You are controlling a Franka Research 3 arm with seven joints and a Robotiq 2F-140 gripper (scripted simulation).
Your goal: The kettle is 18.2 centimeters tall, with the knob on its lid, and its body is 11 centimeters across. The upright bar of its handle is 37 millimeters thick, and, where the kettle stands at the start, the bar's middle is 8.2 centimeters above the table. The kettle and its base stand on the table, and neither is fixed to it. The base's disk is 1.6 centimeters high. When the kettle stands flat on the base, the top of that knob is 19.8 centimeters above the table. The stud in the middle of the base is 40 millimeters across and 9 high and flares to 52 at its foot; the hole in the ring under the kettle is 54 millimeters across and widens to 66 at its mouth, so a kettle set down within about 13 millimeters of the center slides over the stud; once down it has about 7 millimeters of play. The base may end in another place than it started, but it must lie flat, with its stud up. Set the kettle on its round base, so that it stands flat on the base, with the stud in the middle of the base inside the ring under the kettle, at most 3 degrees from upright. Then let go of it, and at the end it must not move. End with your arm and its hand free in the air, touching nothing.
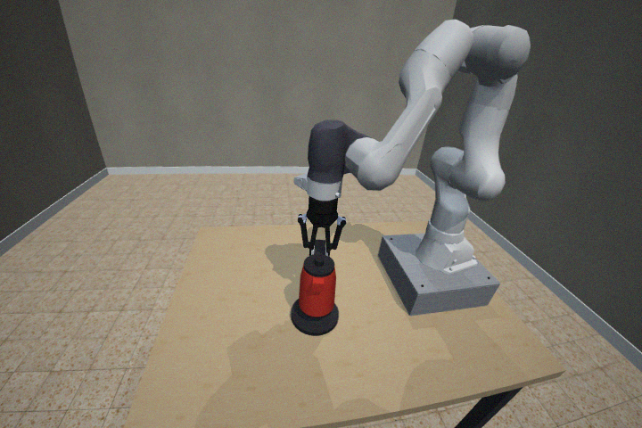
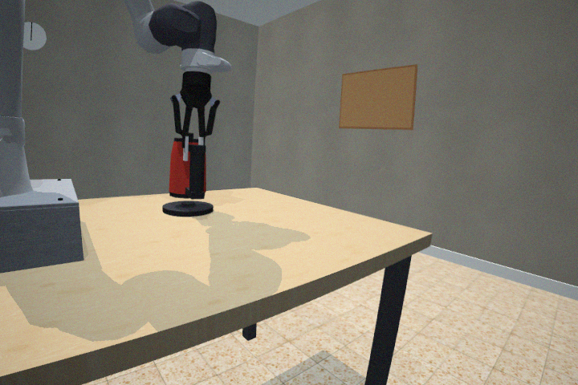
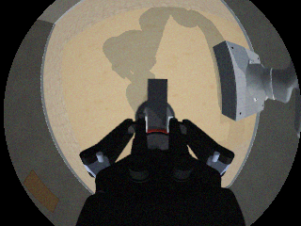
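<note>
My hand is 5 cm above the red kettle, 3 cm to the right of it and 1 cm short of it. Also, from my hand: round black base (17 cm below, 6 cm to the left, 1 cm ahead).
</note>
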